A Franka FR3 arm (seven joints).
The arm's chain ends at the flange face. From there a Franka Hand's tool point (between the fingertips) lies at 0.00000 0.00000 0.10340 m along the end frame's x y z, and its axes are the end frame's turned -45 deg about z.
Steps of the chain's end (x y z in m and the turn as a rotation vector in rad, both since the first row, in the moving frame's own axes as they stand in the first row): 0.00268, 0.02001, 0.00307, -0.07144, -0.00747, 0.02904; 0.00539, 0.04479, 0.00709, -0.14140, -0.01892, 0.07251; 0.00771, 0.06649, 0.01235, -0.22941, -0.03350, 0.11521; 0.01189, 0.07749, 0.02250, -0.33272, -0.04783, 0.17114; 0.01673, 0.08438, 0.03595, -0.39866, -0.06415, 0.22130
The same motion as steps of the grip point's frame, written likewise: -0.01809, 0.02063, 0.00280, -0.04523, -0.05580, 0.02904; -0.03986, 0.04398, 0.00604, -0.08661, -0.11336, 0.07251; -0.06139, 0.06553, 0.00959, -0.13853, -0.18591, 0.11521; -0.07532, 0.08119, 0.01673, -0.20145, -0.26909, 0.17114; -0.08315, 0.09142, 0.02767, -0.23653, -0.32726, 0.22130
